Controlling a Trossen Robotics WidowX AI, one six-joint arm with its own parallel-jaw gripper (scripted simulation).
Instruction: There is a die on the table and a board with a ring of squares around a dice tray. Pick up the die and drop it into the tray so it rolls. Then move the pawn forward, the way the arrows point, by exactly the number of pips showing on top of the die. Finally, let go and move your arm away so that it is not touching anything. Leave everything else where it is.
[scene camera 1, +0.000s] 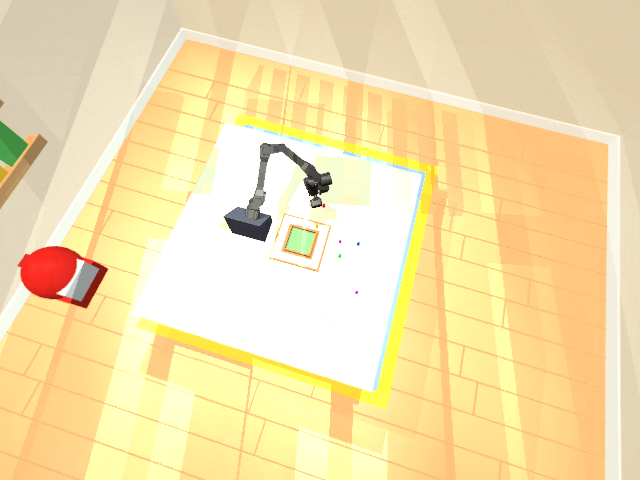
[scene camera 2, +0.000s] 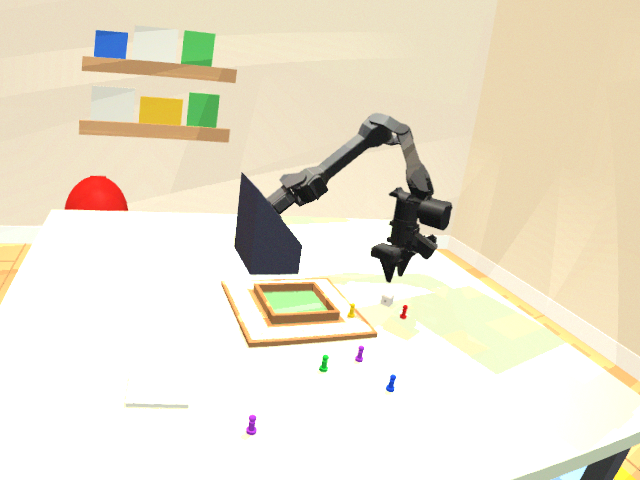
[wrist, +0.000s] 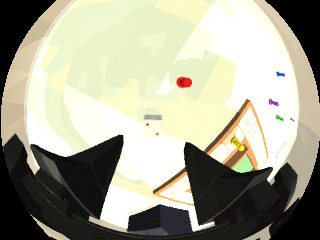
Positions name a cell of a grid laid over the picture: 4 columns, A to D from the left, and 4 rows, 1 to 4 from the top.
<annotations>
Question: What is my gripper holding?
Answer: Nothing.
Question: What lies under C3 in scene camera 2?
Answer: My gripper.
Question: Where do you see a green dice tray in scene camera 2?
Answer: B3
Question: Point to my gripper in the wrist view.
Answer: B3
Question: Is my gripper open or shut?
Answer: Open.
</annotations>
